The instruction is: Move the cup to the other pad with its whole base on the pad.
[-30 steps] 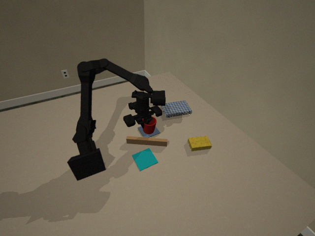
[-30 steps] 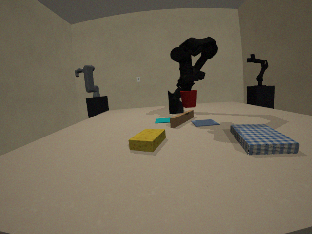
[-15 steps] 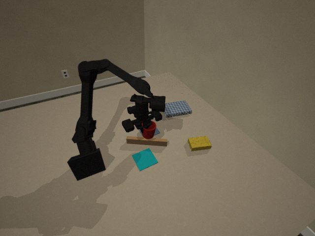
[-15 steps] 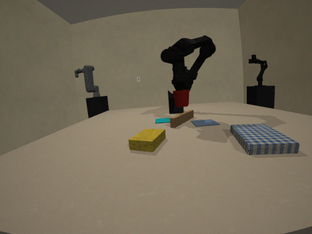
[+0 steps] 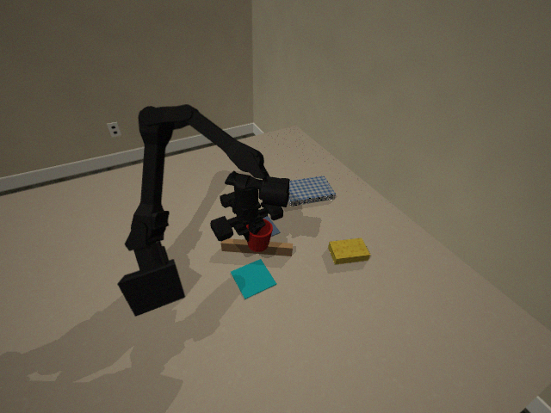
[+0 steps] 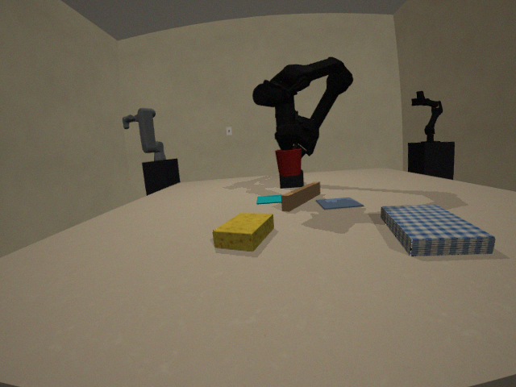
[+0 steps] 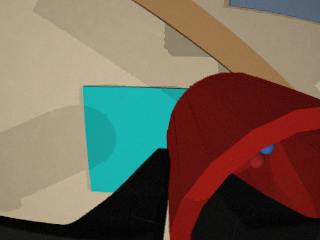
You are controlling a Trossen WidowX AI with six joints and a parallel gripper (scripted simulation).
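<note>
Now: hand 5 cm above the red cup and 3 cm short of it. Also, from my hand: red marble (6 cm below, 5 cm ahead, 1 cm to the right); then blue marble (6 cm below, 5 cm ahead); then wooden bar (14 cm below, 4 cm to the left, 4 cm ahead).
</note>
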